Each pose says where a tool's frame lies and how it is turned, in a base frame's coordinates. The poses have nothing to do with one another.
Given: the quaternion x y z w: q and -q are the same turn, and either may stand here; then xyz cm.
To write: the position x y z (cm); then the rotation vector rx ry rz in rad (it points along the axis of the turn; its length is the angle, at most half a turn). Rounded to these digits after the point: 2 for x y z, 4 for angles.
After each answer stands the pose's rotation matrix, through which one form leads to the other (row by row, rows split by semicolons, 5 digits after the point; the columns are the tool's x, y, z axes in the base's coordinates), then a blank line. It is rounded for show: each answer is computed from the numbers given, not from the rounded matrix.
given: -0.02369, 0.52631, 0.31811, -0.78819, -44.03, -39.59, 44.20
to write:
-44.03, -39.59, 44.20, 0.0510, -1.1339, -0.6853
0.24361 0.47653 -0.84474; -0.52640 0.79649 0.29750; 0.81459 0.37219 0.44487

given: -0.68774, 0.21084, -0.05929, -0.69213, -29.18, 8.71, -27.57
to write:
-29.18, 8.71, -27.57, 1.5367, -0.4711, 0.1325
0.90406 -0.37208 -0.21031; -0.20793 0.04700 -0.97701; 0.37341 0.92701 -0.03488

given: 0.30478, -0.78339, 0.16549, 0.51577, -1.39, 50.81, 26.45
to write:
-1.39, 50.81, 26.45, 0.7321, -1.8816, 0.3975
-0.28218 -0.64824 -0.70722; -0.30681 0.75944 -0.57368; 0.90898 0.05511 -0.41319

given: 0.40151, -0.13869, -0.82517, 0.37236, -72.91, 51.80, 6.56
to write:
-72.91, 51.80, 6.56, 1.0290, -0.3554, -2.1147
-0.40028 0.50315 -0.76591; -0.72589 -0.68423 -0.07013; -0.55934 0.52790 0.63911

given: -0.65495, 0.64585, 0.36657, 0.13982, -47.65, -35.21, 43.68
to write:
-47.65, -35.21, 43.68, -1.8924, 1.8661, 1.0592
-0.10299 -0.94850 -0.29956; -0.74349 -0.12666 0.65665; -0.66077 0.29035 -0.69216

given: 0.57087, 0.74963, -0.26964, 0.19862, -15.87, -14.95, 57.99
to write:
-15.87, -14.95, 57.99, 1.5970, 2.0970, -0.7543
-0.26931 0.96300 -0.01008; 0.74878 0.20280 -0.63104; -0.60565 -0.17749 -0.77569

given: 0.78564, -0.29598, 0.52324, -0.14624, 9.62, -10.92, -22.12
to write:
9.62, -10.92, -22.12, -2.2619, 0.8521, -1.5064
0.27723 -0.31203 0.90872; -0.61810 -0.78202 -0.07995; 0.73559 -0.53952 -0.40967

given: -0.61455, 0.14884, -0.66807, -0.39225, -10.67, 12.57, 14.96
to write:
-10.67, 12.57, 14.96, 1.5603, -0.3779, 1.6962
0.06306 -0.70704 0.70436; 0.34116 -0.64797 -0.68098; 0.93789 0.28324 0.20035

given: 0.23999, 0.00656, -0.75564, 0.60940, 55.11, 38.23, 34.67
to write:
55.11, 38.23, 34.67, 0.5542, 0.0151, -1.7450
-0.14207 0.92412 -0.35470; -0.91783 -0.25718 -0.30241; -0.37069 0.28259 0.88472

